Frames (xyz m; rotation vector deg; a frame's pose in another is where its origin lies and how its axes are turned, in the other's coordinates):
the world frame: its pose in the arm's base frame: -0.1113 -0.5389 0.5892 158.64 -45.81 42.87
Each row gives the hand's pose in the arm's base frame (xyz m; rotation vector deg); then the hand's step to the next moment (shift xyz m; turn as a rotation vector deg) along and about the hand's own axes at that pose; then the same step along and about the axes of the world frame.
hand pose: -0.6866 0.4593 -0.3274 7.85 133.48 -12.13
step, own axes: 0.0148 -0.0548 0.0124 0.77 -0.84 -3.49
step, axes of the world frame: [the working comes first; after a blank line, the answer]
step, axes of the arm's base frame: -0.0105 -0.0556 -0.0131 -3.12 -0.12 1.93

0.0110 0.0523 0.0228 -1.25 1.81 -2.94
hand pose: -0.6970 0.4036 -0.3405 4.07 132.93 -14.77
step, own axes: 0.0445 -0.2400 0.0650 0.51 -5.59 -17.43
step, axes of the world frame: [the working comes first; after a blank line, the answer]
step, axes of the arm's base frame: -0.0159 -0.2494 -0.0365 -13.48 -1.86 12.25

0.0833 0.2182 0.0961 -2.78 9.03 -15.68
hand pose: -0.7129 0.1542 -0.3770 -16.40 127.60 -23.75
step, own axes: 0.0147 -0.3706 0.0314 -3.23 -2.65 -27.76
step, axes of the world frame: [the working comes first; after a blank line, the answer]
step, axes of the arm's base frame: 0.0392 -0.3520 0.1146 -19.33 4.16 19.92

0.2470 0.2778 0.0185 -5.91 7.24 -26.47
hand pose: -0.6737 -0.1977 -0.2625 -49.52 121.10 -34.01
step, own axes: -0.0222 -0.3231 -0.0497 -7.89 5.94 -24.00
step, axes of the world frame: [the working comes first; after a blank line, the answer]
step, axes of the arm's base frame: 0.0954 -0.1913 0.2483 -17.43 12.81 14.34

0.2830 0.1146 -0.1190 -11.28 -1.18 -23.34
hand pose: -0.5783 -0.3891 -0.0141 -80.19 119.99 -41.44
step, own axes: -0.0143 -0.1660 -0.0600 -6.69 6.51 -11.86
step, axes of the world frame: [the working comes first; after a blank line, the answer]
step, axes of the arm's base frame: 0.0739 -0.0319 0.1577 -10.04 10.10 5.01

0.1487 -0.0100 -0.0957 -9.39 -3.04 -11.42
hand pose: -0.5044 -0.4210 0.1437 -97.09 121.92 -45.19
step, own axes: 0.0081 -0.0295 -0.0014 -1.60 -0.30 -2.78
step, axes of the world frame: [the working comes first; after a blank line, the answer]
step, axes of the arm's base frame: 0.0206 -0.0119 0.0193 -0.90 2.12 2.25

0.0303 -0.0007 -0.0046 -0.48 -1.27 -2.92
